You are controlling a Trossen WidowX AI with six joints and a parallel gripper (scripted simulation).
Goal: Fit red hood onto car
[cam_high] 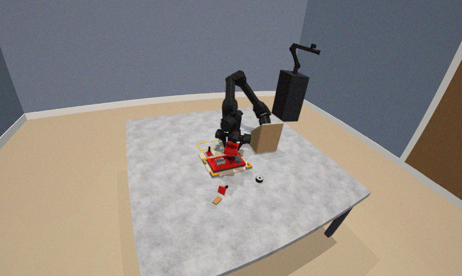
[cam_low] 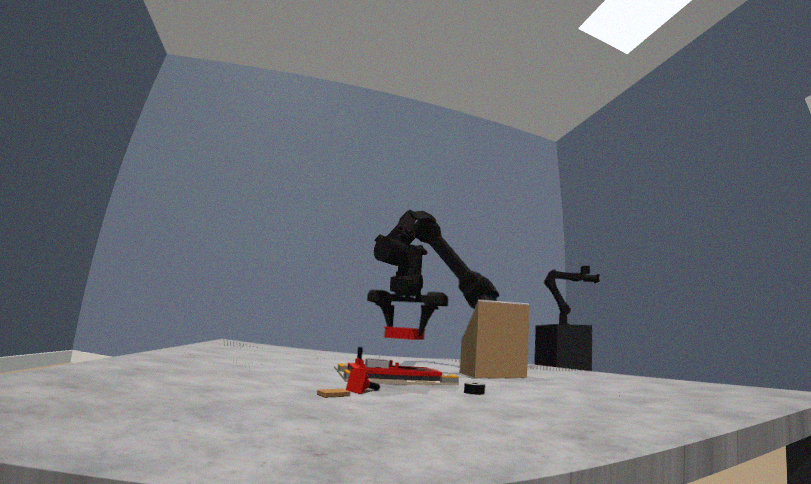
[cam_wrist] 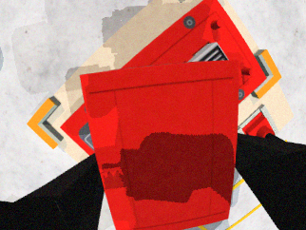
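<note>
My gripper tip is now 8 cm above the grey engine block, 6 cm short of it and 1 cm to the right of it. The rest, counted from my gripper tip: black wheel: 17 cm to the left, 12 cm behind, 10 cm below; tan block: 26 cm to the left, 14 cm ahead, 10 cm below; red hood: 1 cm above.
</note>
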